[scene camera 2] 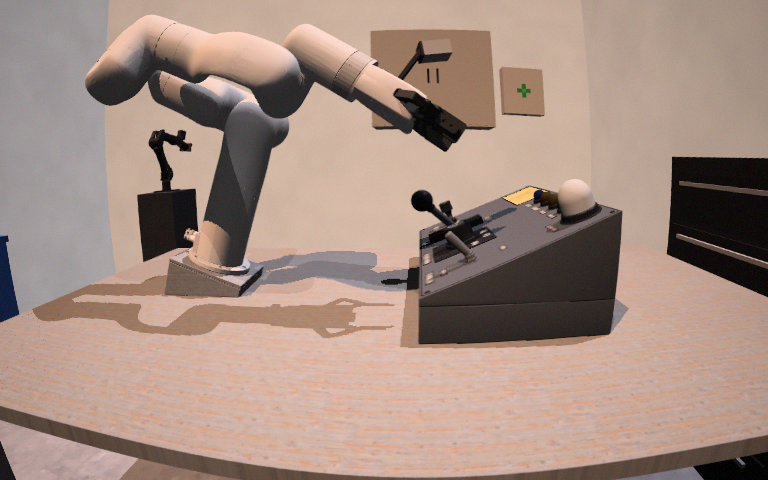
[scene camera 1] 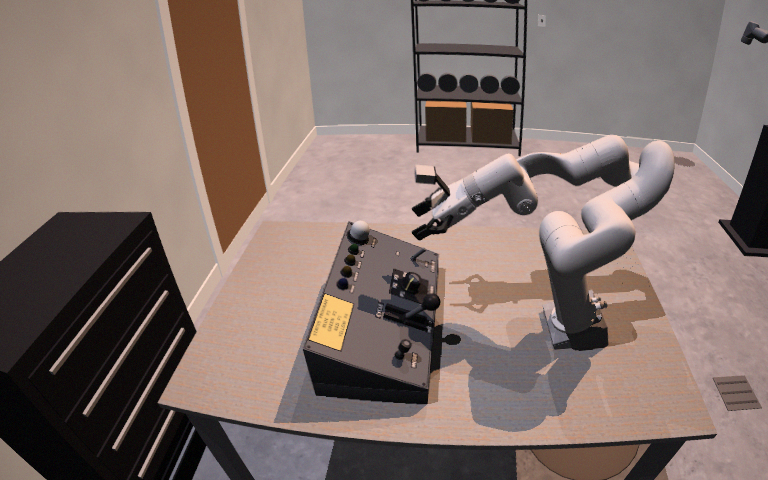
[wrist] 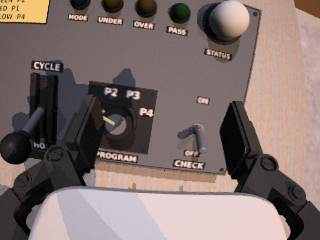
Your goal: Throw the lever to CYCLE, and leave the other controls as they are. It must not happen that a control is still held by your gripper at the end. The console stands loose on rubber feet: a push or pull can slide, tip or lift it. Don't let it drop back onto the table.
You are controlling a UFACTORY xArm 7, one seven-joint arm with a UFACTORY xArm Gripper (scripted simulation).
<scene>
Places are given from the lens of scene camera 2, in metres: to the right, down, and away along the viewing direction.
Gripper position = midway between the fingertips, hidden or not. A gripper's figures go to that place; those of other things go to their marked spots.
my gripper (scene camera 2: 456, 140): 0.10, -0.14, 0.62
dark sloped console (scene camera 2: 537, 273): 0.18, 0.04, 0.50
</scene>
